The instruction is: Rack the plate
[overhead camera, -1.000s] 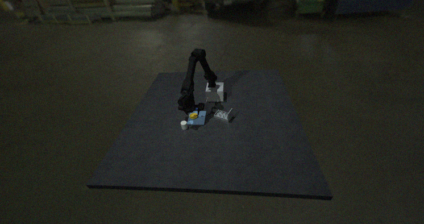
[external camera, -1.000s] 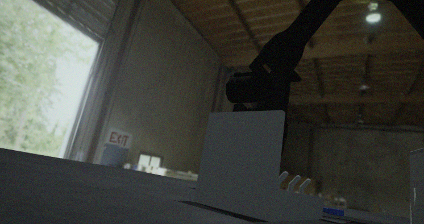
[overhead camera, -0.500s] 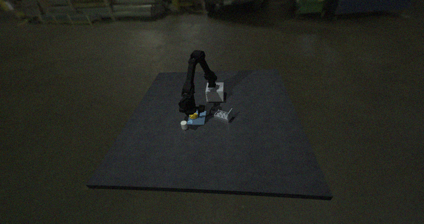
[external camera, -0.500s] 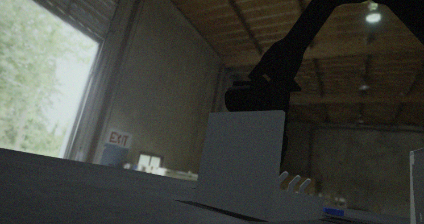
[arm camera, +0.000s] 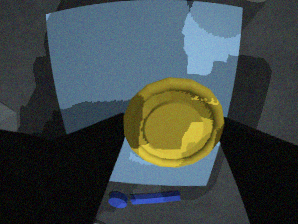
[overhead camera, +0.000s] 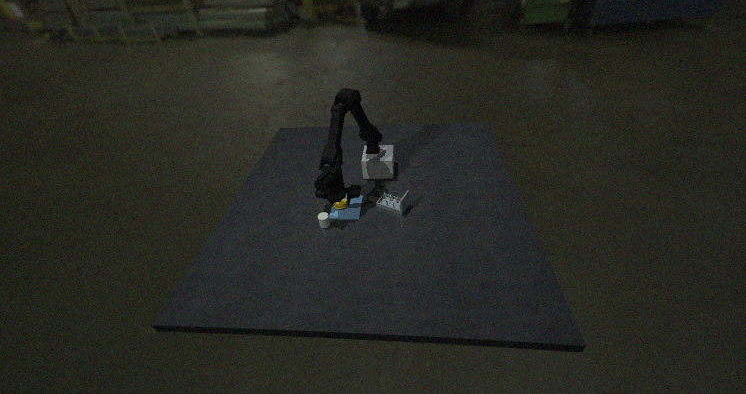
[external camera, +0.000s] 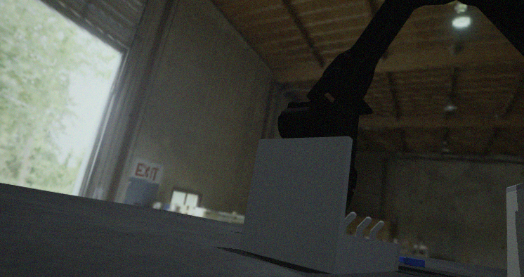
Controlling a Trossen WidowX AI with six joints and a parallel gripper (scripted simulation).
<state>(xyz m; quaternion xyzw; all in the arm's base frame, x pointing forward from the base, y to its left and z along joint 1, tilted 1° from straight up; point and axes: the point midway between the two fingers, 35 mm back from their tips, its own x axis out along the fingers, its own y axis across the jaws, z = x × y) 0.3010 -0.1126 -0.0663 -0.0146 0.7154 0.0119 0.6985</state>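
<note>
The light blue mat lies 20 mm to the left of my gripper tip and 10 mm below it. Round my gripper tip: white dish rack (20 mm behind, 230 mm to the left, 20 mm above); then white cup (110 mm ahead, 50 mm to the right, 20 mm above); then yellow plate (10 mm above).
</note>
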